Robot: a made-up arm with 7 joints. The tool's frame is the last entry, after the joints.
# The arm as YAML. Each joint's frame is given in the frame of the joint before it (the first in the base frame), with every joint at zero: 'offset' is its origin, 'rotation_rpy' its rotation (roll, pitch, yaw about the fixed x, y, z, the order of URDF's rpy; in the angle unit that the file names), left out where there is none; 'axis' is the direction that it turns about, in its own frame. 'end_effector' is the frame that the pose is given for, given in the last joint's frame.
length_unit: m
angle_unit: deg
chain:
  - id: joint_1
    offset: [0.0, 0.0, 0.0]
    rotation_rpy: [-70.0, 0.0, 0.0]
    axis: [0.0, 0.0, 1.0]
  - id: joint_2
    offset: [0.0, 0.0, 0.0]
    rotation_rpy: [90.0, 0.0, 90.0]
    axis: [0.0, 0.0, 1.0]
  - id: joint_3
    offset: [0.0, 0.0, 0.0]
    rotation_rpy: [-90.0, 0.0, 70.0]
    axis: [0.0, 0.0, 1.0]
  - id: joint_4
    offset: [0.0, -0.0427, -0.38]
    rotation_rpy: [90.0, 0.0, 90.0]
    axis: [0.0, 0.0, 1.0]
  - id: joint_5
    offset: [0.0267, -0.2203, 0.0]
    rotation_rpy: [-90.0, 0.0, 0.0]
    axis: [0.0, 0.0, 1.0]
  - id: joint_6
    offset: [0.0, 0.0, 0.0]
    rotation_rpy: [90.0, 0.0, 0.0]
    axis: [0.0, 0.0, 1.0]
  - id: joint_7
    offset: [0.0, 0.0, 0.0]
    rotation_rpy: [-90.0, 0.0, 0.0]
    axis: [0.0, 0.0, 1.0]
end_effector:
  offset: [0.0, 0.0, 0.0]
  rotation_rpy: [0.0, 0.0, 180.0]
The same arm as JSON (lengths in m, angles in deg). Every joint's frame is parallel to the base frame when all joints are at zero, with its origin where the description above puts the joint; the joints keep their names.
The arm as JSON. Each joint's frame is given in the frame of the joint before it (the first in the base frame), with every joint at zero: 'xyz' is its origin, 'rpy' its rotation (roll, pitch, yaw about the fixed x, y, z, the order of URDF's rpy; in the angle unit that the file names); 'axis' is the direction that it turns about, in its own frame. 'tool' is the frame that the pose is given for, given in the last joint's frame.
{"units": {"length": "m", "angle": "deg"}, "joints": [
  {"name": "joint_1", "type": "revolute", "origin": {"xyz": [0.0, 0.0, 0.0], "rpy": [0.0, 0.0, 0.0]}, "axis": [0.0, 0.9397, 0.342]},
  {"name": "joint_2", "type": "revolute", "origin": {"xyz": [0.0, 0.0, 0.0], "rpy": [0.0, 0.0, 0.0]}, "axis": [1.0, 0.0, 0.0]},
  {"name": "joint_3", "type": "revolute", "origin": {"xyz": [0.0, 0.0, 0.0], "rpy": [0.0, 0.0, 0.0]}, "axis": [0.0, 0.0, 1.0]},
  {"name": "joint_4", "type": "revolute", "origin": {"xyz": [0.0427, 0.0, -0.38], "rpy": [0.0, 0.0, 0.0]}, "axis": [0.0, 1.0, 0.0]},
  {"name": "joint_5", "type": "revolute", "origin": {"xyz": [-0.0267, 0.0, -0.2203], "rpy": [0.0, 0.0, 0.0]}, "axis": [0.0, 0.0, 1.0]},
  {"name": "joint_6", "type": "revolute", "origin": {"xyz": [0.0, 0.0, 0.0], "rpy": [0.0, 0.0, 0.0]}, "axis": [0.0, 1.0, 0.0]},
  {"name": "joint_7", "type": "revolute", "origin": {"xyz": [0.0, 0.0, 0.0], "rpy": [0.0, 0.0, 0.0]}, "axis": [0.0, 0.0, 1.0]}
], "tool": {"origin": {"xyz": [0.0, 0.0, 0.0], "rpy": [0.0, 0.0, 0.0]}}}

